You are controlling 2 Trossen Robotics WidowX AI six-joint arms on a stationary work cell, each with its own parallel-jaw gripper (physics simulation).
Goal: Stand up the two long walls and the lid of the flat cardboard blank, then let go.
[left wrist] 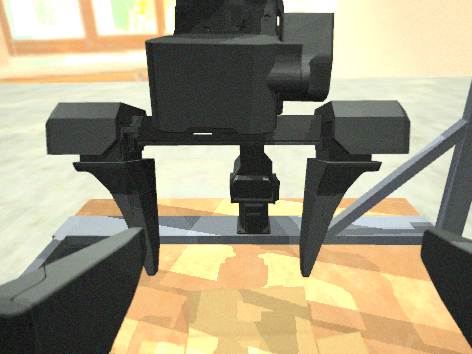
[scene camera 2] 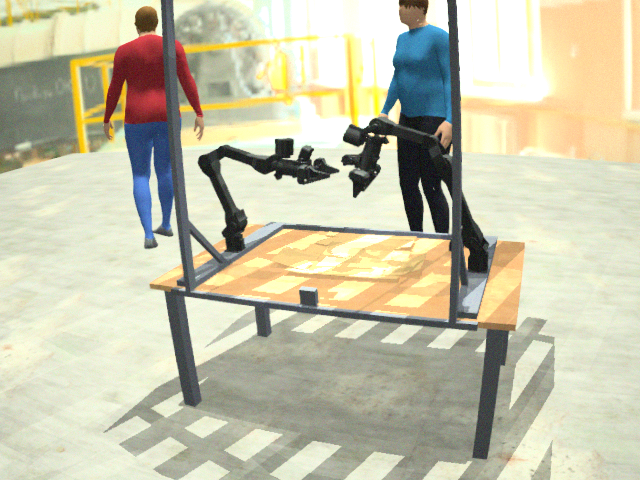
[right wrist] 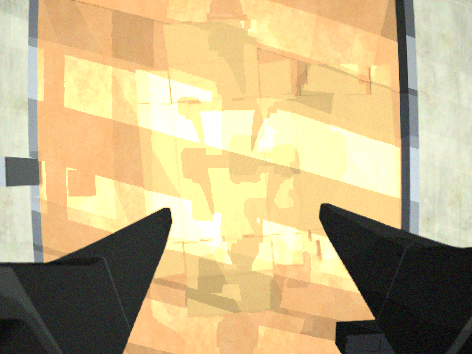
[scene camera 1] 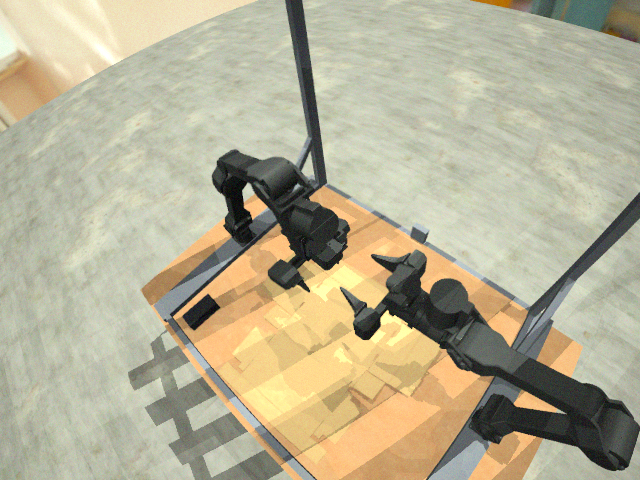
Labels:
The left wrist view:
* my left gripper: 281,241
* my right gripper: 228,274
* metal frame post: 446,220
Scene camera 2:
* my left gripper: 334,173
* my right gripper: 358,194
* metal frame post: 168,30
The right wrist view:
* my right gripper: 246,212
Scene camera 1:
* my left gripper: 356,271
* my right gripper: 323,277
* metal frame post: 297,24

